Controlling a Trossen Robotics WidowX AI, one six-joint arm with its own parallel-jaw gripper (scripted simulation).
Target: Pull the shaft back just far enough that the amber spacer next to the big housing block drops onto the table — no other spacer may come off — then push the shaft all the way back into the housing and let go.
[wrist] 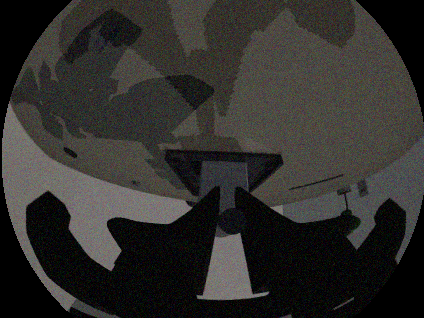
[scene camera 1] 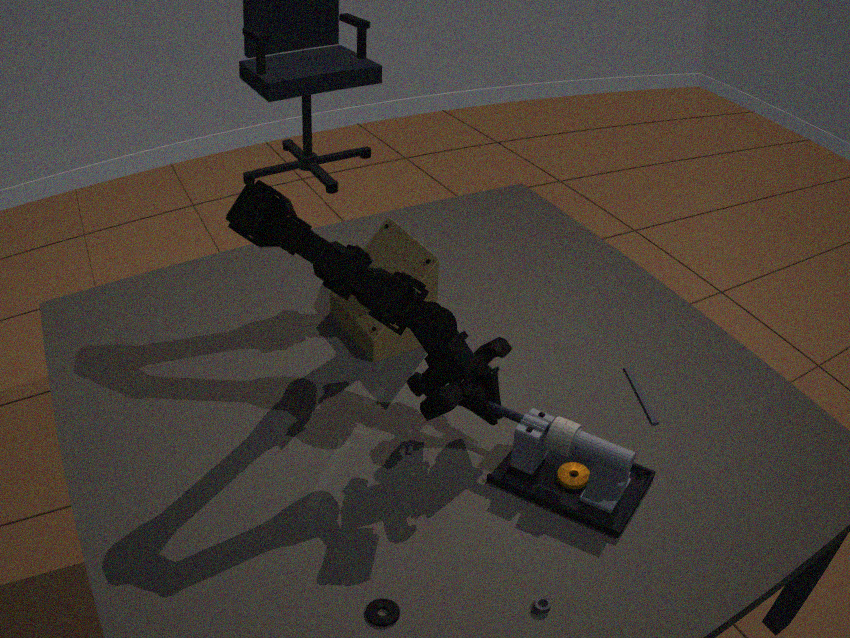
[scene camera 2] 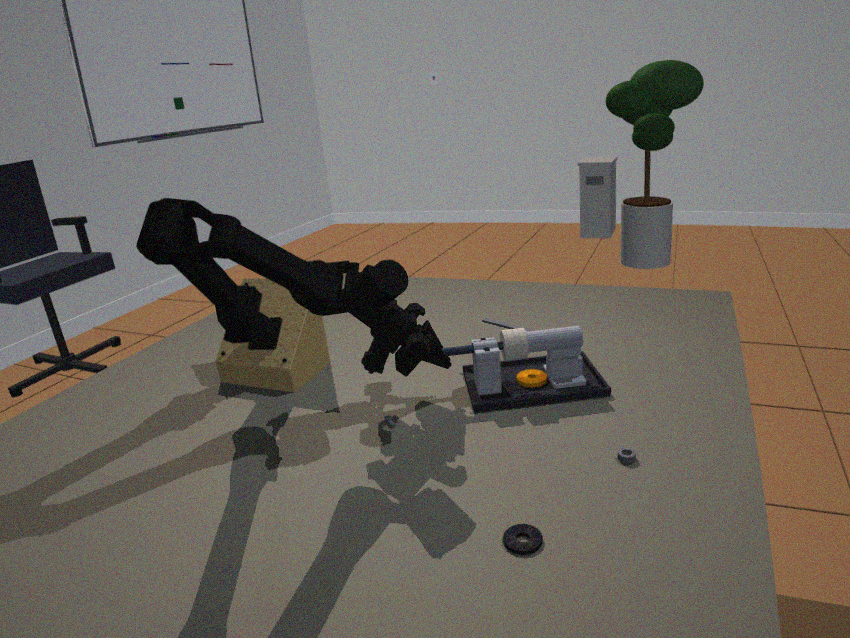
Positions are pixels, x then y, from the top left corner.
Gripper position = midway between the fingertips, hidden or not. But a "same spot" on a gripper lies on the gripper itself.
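Scene camera 1 and scene camera 2 both show my gripper, and I can see it in the wrist view [227, 191] too. The spot on my gripper [scene camera 1: 480, 410] is the same spot as [scene camera 2: 436, 356].
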